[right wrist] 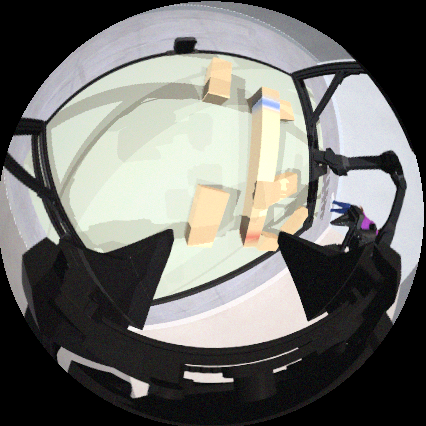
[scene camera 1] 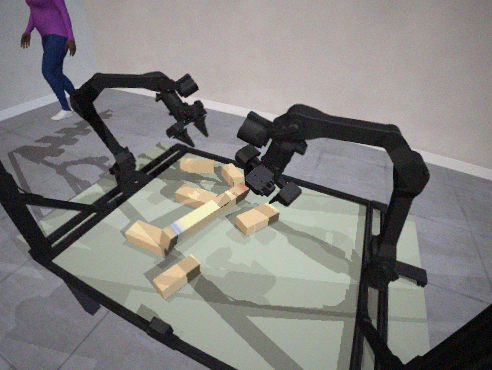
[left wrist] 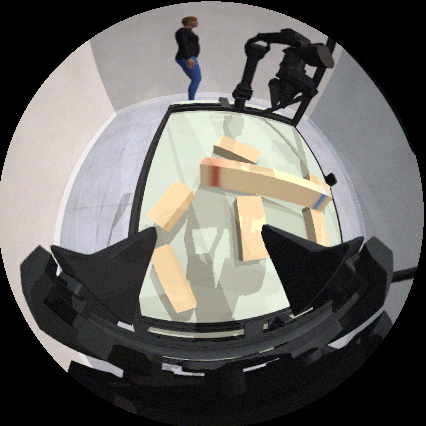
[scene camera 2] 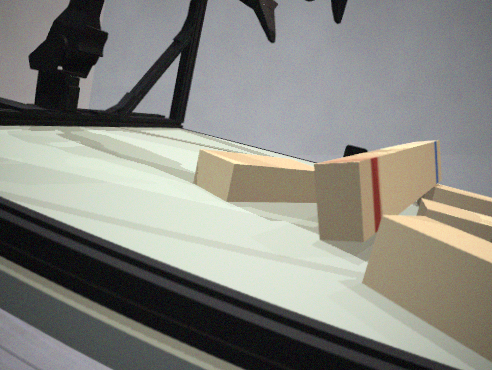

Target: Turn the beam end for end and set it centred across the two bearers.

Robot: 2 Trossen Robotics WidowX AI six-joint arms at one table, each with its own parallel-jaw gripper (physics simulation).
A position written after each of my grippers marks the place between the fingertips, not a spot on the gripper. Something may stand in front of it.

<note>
My left gripper (scene camera 1: 201, 141) is open and holds nothing. My right gripper (scene camera 1: 257, 191) is open, with nothing in its grasp. Also in view: a wooden beam (scene camera 2: 352, 193).
The wooden beam is seen too in the right wrist view (right wrist: 265, 110), in scene camera 1 (scene camera 1: 173, 234) and in the left wrist view (left wrist: 218, 172). My left gripper is seen too in the right wrist view (right wrist: 325, 235) and in the left wrist view (left wrist: 209, 230). My right gripper shows as well in the right wrist view (right wrist: 228, 236) and in the left wrist view (left wrist: 276, 107).
</note>
